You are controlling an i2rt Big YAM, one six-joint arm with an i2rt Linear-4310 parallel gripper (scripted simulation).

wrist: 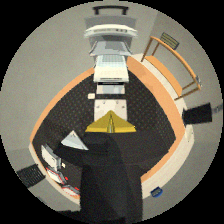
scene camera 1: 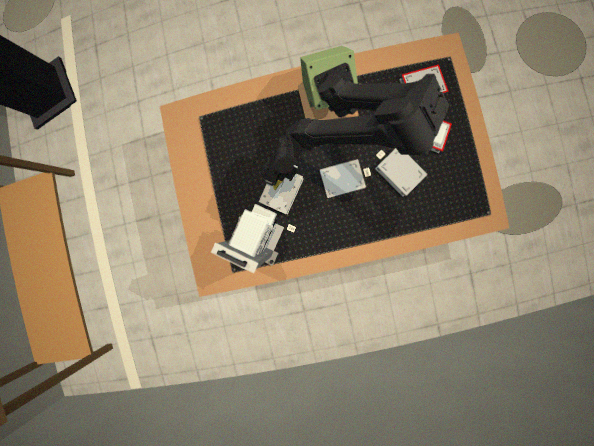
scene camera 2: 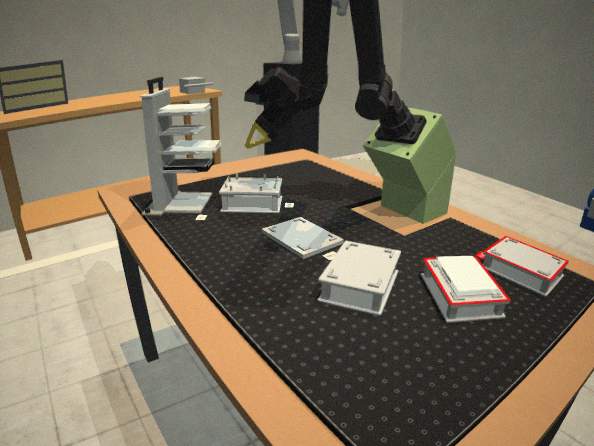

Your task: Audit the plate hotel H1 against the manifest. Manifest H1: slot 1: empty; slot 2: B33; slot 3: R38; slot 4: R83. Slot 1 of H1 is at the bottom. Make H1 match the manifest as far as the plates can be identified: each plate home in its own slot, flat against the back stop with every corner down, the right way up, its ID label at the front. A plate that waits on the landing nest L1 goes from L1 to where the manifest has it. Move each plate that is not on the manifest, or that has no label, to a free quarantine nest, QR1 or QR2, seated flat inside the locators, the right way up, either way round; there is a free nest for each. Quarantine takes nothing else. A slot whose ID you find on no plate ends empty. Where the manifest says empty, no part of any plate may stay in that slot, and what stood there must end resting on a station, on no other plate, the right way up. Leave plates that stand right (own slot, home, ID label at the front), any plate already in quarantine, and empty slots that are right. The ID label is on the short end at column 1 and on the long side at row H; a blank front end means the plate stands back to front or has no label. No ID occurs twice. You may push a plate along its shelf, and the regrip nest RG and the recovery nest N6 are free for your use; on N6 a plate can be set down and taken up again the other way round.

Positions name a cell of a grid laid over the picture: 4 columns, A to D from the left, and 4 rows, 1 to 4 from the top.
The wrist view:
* gripper: B3
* white plate: B2
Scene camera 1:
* white plate: B3
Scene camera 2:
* gripper: B2
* white plate: D3
